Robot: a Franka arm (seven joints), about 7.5 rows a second.
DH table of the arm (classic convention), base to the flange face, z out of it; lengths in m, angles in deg. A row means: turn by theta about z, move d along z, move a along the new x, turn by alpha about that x. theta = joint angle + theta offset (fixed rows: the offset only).
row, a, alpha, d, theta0
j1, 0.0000, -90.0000, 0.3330, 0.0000
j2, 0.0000, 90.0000, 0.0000, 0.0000
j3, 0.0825, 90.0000, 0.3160, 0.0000
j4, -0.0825, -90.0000, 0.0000, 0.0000
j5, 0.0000, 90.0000, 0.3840, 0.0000
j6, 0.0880, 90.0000, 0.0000, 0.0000
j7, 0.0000, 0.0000, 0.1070, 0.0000
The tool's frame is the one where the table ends.
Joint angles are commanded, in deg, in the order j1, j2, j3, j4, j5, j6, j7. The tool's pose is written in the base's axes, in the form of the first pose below.
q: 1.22 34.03 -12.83 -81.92 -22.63 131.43 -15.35
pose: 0.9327 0.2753 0.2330 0.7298; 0.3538 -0.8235 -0.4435 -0.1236; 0.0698 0.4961 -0.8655 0.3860; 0 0 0 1
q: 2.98 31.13 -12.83 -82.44 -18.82 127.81 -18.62
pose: 0.9252 0.3091 0.2201 0.7231; 0.3743 -0.8393 -0.3944 -0.1032; 0.0628 0.4473 -0.8922 0.4111; 0 0 0 1
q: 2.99 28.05 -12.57 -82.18 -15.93 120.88 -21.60
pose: 0.9324 0.3258 0.1567 0.7086; 0.3610 -0.8614 -0.3573 -0.1034; 0.0186 0.3897 -0.9207 0.4384; 0 0 0 1
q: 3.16 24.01 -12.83 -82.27 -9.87 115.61 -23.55
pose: 0.9429 0.3037 0.1368 0.6914; 0.3302 -0.9059 -0.2652 -0.1015; 0.0434 0.2953 -0.9544 0.4760; 0 0 0 1
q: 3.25 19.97 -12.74 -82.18 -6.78 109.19 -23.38
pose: 0.9556 0.2763 0.1020 0.6703; 0.2919 -0.9346 -0.2032 -0.0981; 0.0392 0.2240 -0.9738 0.5122; 0 0 0 1
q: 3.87 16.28 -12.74 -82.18 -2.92 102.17 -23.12
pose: 0.9636 0.2617 0.0545 0.6474; 0.2666 -0.9563 -0.1205 -0.0867; 0.0206 0.1307 -0.9912 0.5416; 0 0 0 1
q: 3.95 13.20 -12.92 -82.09 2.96 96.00 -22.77
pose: 0.9707 0.2397 0.0180 0.6259; 0.2398 -0.9708 -0.0024 -0.0780; 0.0169 0.0067 -0.9998 0.5658; 0 0 0 1
